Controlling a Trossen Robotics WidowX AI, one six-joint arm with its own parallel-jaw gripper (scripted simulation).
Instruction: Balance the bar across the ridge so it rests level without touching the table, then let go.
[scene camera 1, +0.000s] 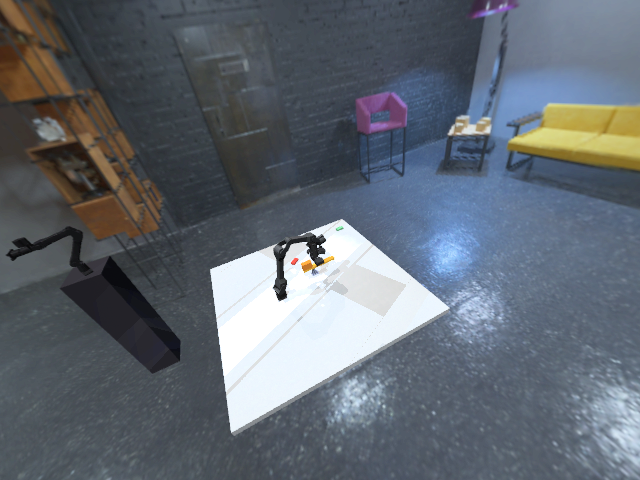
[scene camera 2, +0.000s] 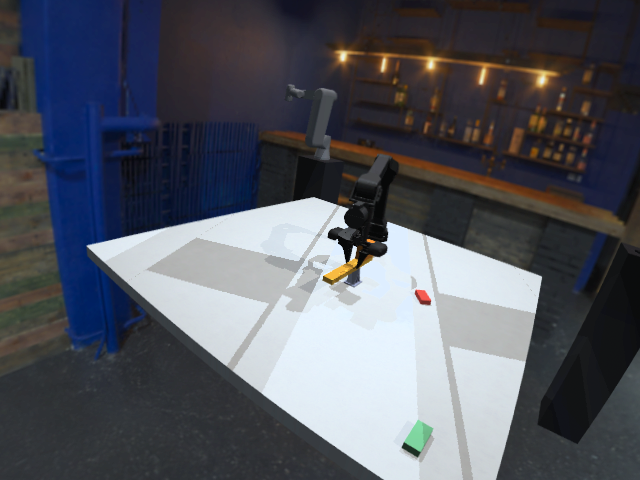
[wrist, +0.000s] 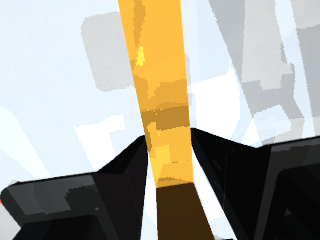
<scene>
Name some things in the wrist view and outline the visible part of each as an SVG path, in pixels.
The gripper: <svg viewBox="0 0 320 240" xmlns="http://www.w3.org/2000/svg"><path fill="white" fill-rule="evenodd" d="M145 135L139 136L97 172L90 171L40 180L33 179L14 183L3 188L0 194L0 201L21 228L12 240L141 240L148 170L148 149ZM190 128L191 145L194 154L237 240L320 240L320 135L267 144L255 148L194 127Z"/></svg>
An orange bar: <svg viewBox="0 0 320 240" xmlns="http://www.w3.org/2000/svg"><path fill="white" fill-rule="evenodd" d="M118 0L156 188L157 240L215 240L194 183L181 0Z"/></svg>
</scene>
